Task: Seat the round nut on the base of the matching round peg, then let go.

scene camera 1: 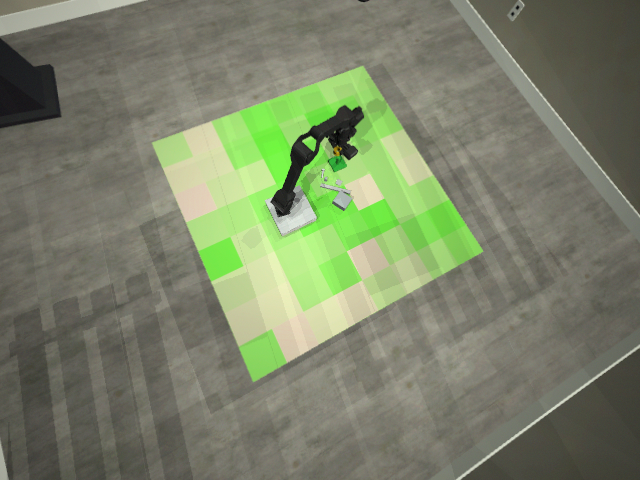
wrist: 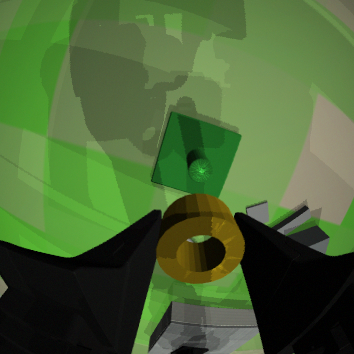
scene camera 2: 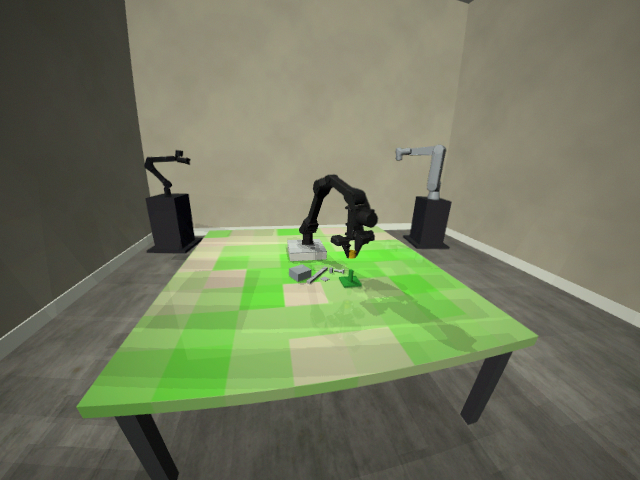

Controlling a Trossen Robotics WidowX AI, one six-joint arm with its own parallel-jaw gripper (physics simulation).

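Note:
The round nut is an orange-brown ring with a round hole. My gripper is shut on it, one black finger at each side, and holds it up in the air, above the height of the peg top. The round peg stands upright on a dark green square base on the table. In the wrist view the peg shows just beyond the nut, and the nut's upper edge overlaps the base's near corner. Nut and peg are apart.
A grey block, a long grey bar and a small grey bolt lie beside the peg base, toward the pale arm mount. Small grey pieces lie among them on the green patchwork table.

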